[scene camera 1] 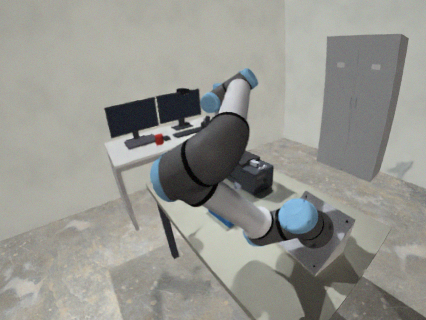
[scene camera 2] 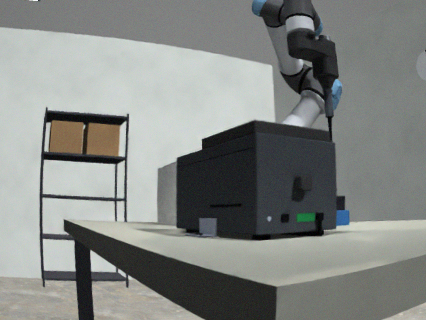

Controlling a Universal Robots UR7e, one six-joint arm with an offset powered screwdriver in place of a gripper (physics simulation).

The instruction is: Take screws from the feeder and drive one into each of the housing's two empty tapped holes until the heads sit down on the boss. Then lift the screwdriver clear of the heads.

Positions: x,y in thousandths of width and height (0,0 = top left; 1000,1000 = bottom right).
Observation:
In view: a screw feeder (scene camera 1: 576,561).

